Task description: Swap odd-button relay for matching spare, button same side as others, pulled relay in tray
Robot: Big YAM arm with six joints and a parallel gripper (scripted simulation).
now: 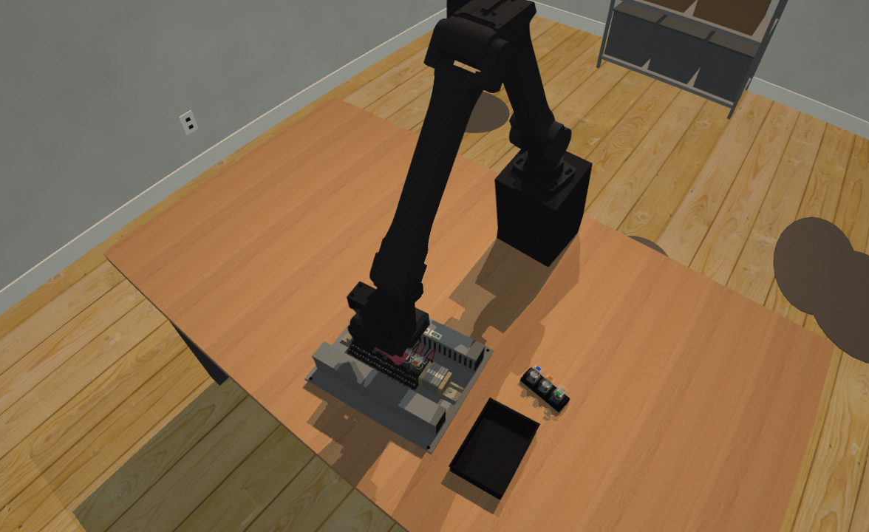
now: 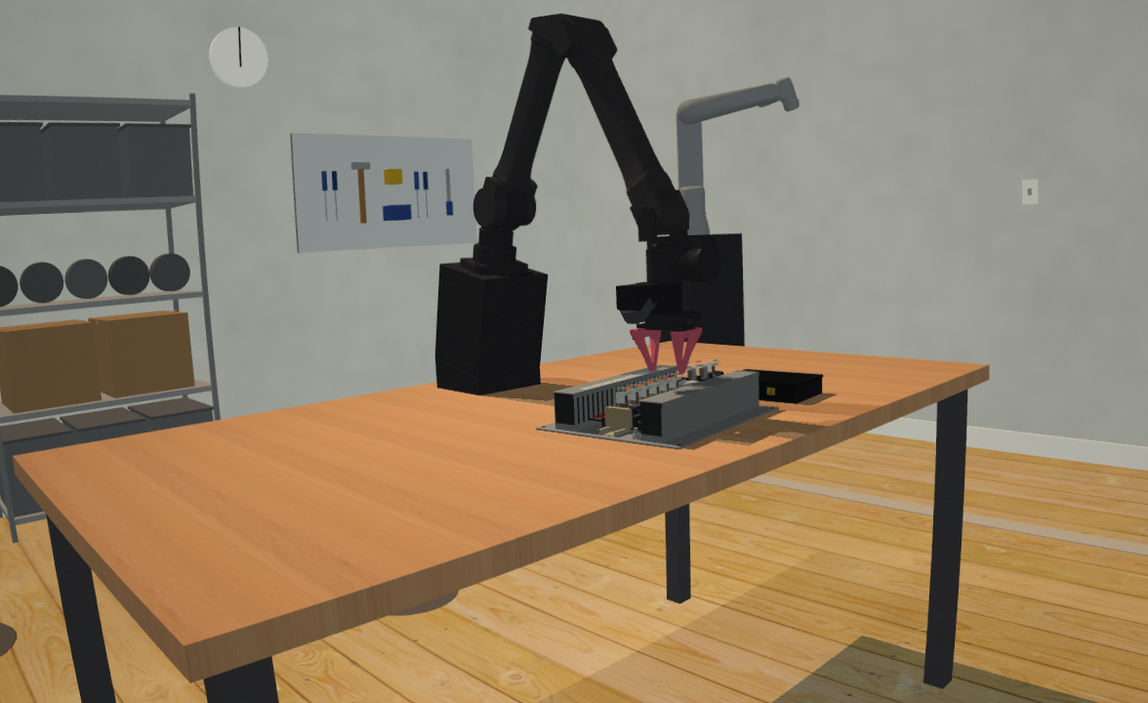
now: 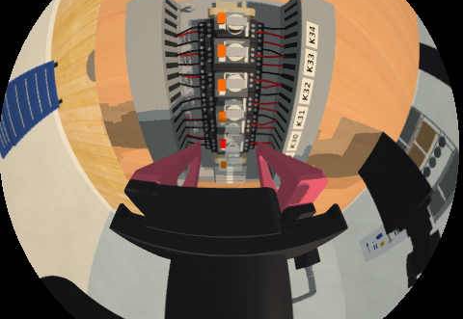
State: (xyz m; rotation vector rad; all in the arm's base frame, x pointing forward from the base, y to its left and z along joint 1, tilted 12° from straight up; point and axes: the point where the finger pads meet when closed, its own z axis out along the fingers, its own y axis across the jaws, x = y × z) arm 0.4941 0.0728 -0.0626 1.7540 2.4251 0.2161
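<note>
Right now the grey relay panel is 80 mm below my hand and 20 mm to the right of it. The rest, counted from my hand: blue-button relay 200 mm to the left, 180 mm behind, 60 mm below; then black tray 250 mm to the left, 70 mm below, 20 mm behind; then black spare holder 230 mm to the left, 190 mm behind, 70 mm below.
</note>
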